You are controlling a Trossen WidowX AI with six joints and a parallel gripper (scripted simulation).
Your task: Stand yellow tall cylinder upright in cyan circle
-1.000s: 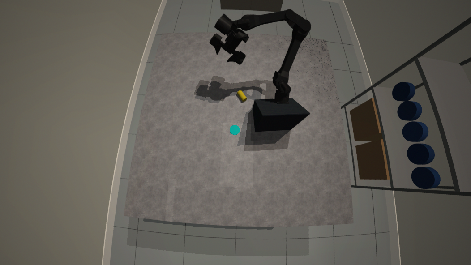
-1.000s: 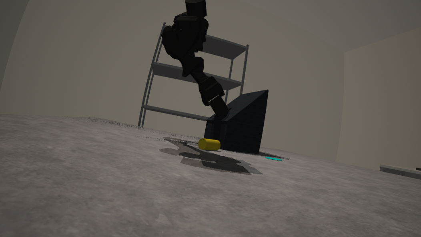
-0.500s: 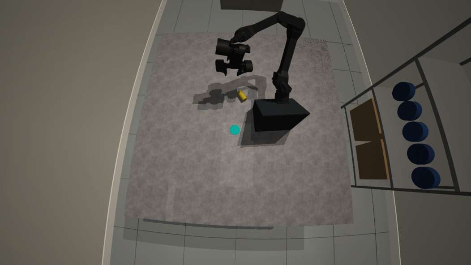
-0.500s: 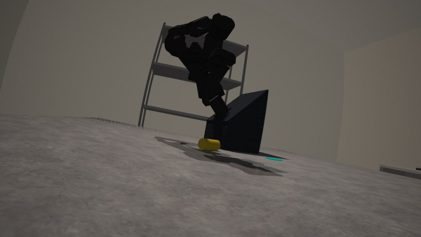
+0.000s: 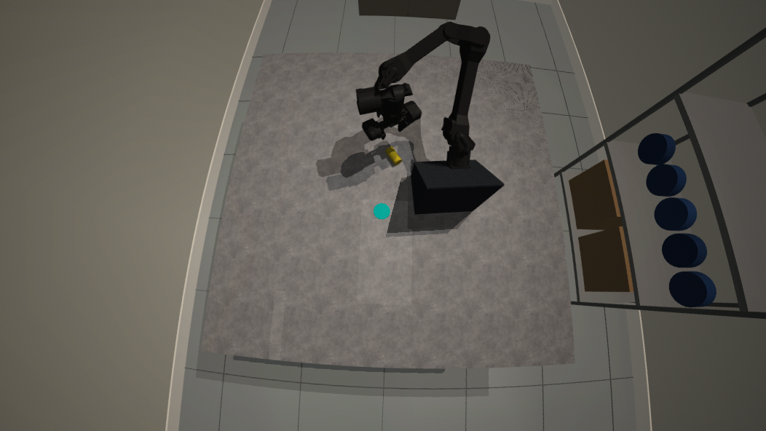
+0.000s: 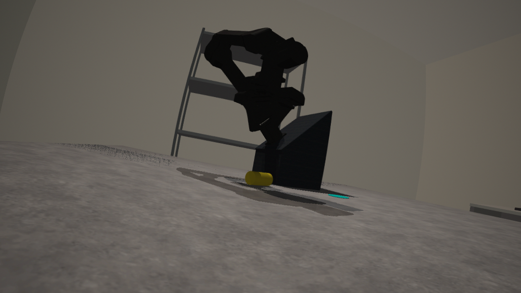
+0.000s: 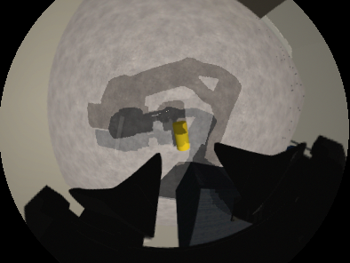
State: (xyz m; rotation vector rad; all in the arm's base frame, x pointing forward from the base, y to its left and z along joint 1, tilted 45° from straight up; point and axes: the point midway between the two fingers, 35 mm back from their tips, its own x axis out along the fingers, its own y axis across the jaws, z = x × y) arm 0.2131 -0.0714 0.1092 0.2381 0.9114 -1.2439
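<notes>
Now: gripper tip 10 mm past the yellow tall cylinder, 20 mm to the right of it and 110 mm above it. Also, from my gripper tip: cyan circle (40 mm ahead, 230 mm to the left, 130 mm below).
</notes>
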